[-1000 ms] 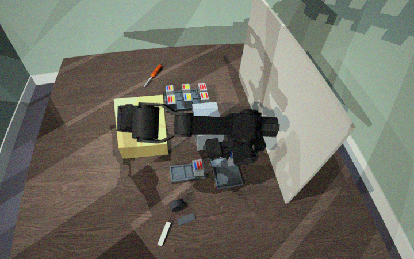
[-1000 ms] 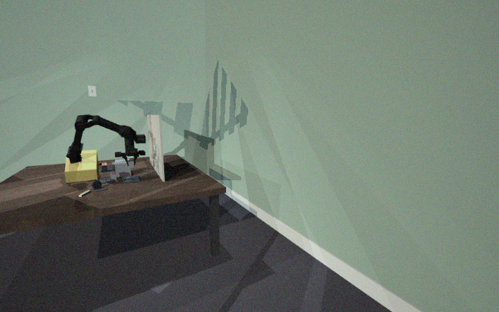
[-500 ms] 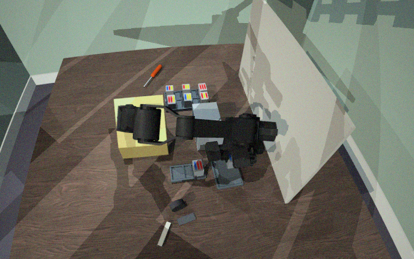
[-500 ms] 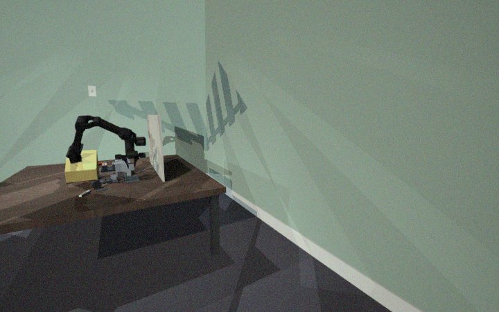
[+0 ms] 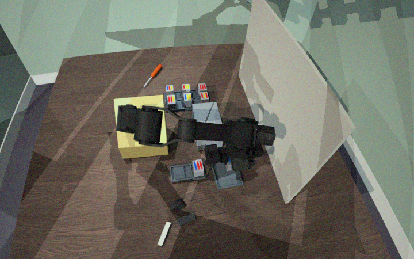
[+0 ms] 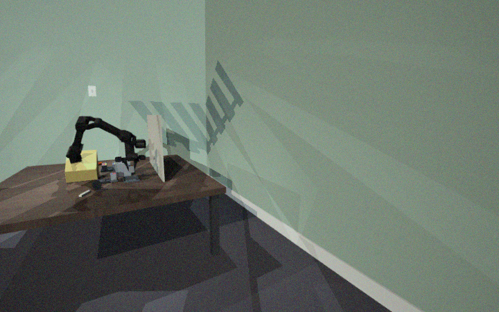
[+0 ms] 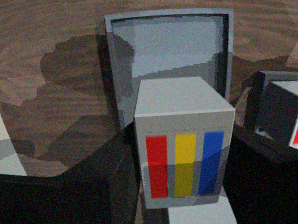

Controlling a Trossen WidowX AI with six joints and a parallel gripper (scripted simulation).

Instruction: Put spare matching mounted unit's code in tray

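The grey tray is 10 mm behind my gripper tip and 60 mm below it. The rest, counted from my gripper tip: grey holder: 150 mm behind, 40 mm to the left, 60 mm below; then beige panel: 210 mm ahead, 160 mm to the left, 160 mm above; then grey spare block: 20 mm above.
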